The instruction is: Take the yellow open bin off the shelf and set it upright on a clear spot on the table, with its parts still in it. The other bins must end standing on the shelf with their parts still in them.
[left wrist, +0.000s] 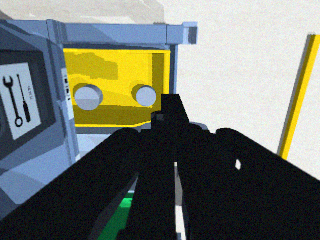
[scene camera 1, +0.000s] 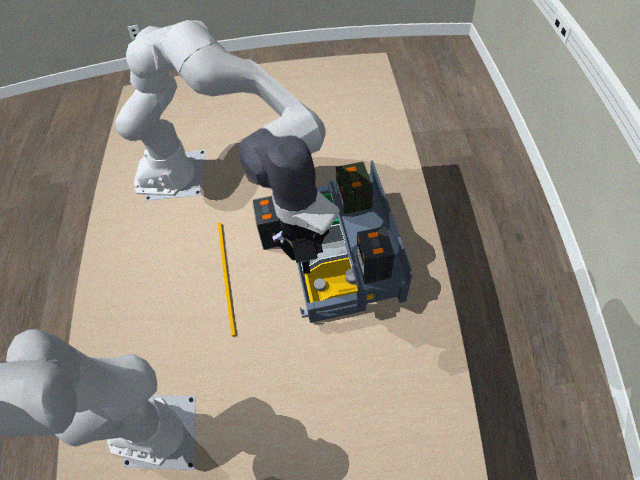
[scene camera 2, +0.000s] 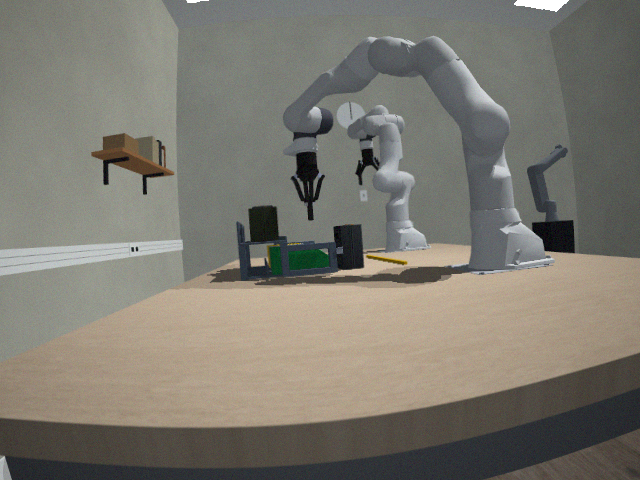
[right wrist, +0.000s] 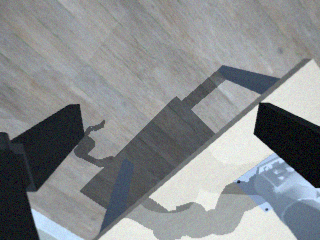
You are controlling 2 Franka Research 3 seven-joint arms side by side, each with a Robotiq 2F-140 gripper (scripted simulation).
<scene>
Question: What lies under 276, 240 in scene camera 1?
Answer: My left gripper.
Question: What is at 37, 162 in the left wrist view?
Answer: A blue-grey shelf.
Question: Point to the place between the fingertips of my left gripper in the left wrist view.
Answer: At 169, 108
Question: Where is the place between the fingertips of my right gripper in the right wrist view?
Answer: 169, 119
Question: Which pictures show my left gripper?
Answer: The left wrist view, scene camera 1 and scene camera 2 only.
</scene>
